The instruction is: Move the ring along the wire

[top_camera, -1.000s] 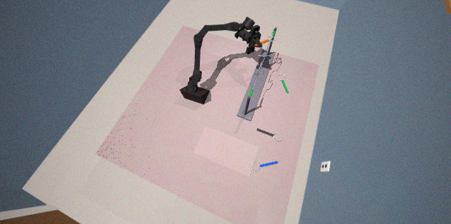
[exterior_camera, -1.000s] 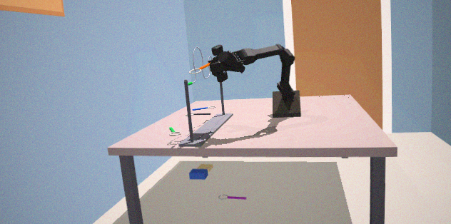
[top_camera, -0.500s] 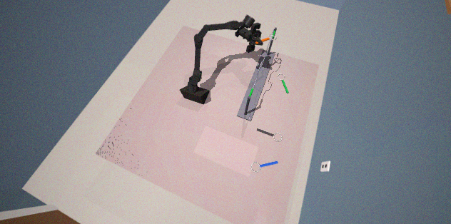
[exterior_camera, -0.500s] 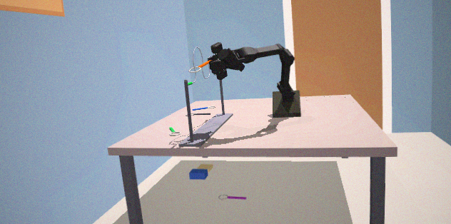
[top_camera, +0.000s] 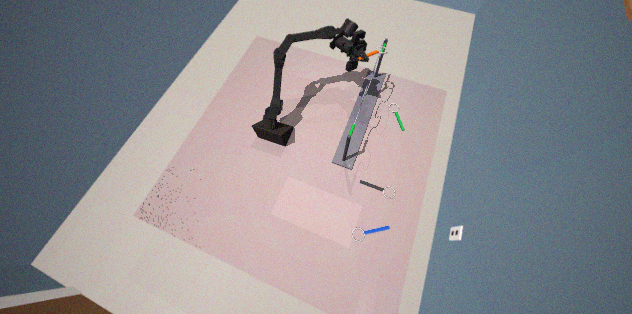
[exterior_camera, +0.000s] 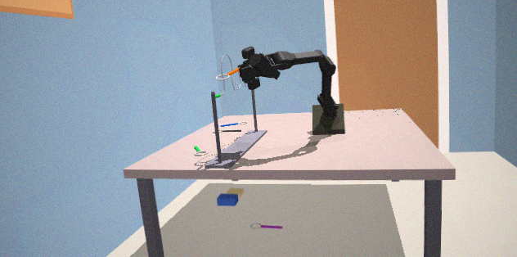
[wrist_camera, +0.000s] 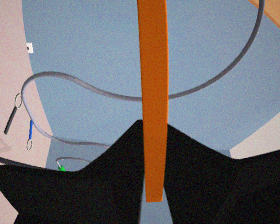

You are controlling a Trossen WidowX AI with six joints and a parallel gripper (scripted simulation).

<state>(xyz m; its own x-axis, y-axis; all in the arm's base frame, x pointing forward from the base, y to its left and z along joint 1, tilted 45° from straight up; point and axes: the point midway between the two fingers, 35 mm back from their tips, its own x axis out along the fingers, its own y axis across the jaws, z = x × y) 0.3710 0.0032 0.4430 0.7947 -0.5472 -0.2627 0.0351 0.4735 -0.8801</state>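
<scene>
The orange-handled ring is 20 mm ahead of my gripper tip, 80 mm to the left of it and 30 mm below it. Also, from my gripper tip: green-handled ring (230 mm ahead, 10 mm to the left, 390 mm below); then dark-handled ring (210 mm ahead, 440 mm to the right, 390 mm below); then blue-handled ring (180 mm ahead, 650 mm to the right, 390 mm below).
</scene>
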